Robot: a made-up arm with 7 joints.
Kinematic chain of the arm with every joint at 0, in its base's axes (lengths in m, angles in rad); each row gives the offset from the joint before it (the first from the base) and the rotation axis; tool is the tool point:
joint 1: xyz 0 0 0.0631 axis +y
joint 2: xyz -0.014 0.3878 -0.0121 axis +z
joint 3: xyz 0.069 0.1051 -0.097 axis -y
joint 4: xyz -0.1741 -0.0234 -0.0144 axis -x
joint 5: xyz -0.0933 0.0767 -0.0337 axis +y
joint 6: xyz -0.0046 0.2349 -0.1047 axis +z
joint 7: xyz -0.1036 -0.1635 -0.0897 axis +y
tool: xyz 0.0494 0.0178 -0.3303
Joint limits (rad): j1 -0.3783..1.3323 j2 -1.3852..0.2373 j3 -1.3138..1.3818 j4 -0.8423..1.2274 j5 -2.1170..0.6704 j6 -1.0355..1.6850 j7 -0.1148..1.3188
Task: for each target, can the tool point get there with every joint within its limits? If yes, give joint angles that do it. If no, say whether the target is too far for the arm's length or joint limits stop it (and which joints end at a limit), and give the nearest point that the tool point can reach.
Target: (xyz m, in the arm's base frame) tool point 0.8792 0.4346 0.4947
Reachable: no: joint limits stop it (at a limit: joint 2, joint 3, joint 6) | nearest point 0.8169 0.4315 0.4641 | short by 0.070 m
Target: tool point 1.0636 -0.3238 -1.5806
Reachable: no: too far | nearest point 0.5654 0.0203 -0.8107 | short by 0.979 m
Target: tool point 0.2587 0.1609 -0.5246
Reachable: yes | joints -0.1712 -0.2009 0.7028 0.6122 -0.0458 1.0799 0.5056
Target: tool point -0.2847 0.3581 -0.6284
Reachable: yes | joints 0.4303 -0.4262 0.7765 0.1222 0.0935 0.7742 0.9808
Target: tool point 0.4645 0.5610 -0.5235
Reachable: yes | joints -0.2100 -0.9178 0.6419 -0.5388 0.2788 1.3157 0.6067
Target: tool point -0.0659 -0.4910 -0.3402
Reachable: no: joint limits stop it (at a limit: joint 2, joint 3, joint 6) | nearest point -0.0656 -0.4060 -0.3383 | short by 0.085 m
